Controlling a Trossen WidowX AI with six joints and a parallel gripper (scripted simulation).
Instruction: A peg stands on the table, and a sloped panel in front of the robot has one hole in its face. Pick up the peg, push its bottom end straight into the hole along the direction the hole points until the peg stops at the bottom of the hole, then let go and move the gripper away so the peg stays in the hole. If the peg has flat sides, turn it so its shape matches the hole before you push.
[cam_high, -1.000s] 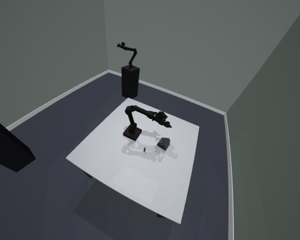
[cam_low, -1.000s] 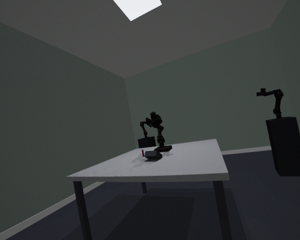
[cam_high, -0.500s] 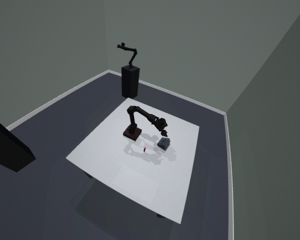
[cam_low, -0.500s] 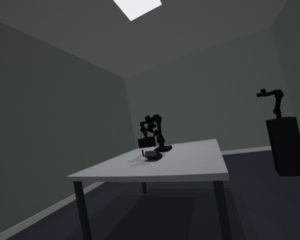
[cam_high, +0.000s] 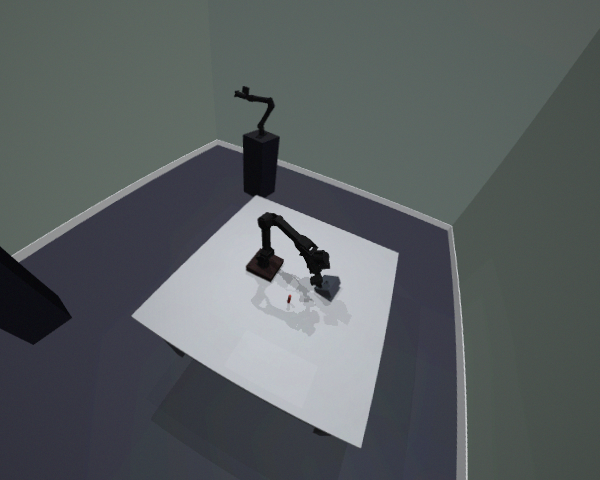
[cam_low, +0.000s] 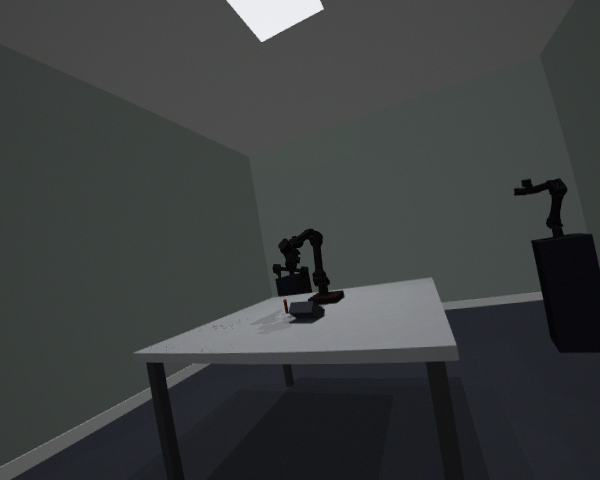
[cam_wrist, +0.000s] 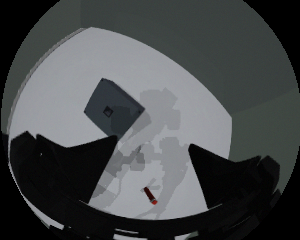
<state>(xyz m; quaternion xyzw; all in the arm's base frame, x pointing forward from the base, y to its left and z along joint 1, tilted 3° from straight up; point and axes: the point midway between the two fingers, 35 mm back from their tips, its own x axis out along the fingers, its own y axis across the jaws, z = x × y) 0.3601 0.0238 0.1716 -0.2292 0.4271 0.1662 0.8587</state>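
Now: gripper tip 130 mm to the left of the peg, 120 mm above it and 110 mm past it. From my gripper tip the other things lie so: sloped panel 140 mm below, 100 mm to the left, 30 mm ahead.
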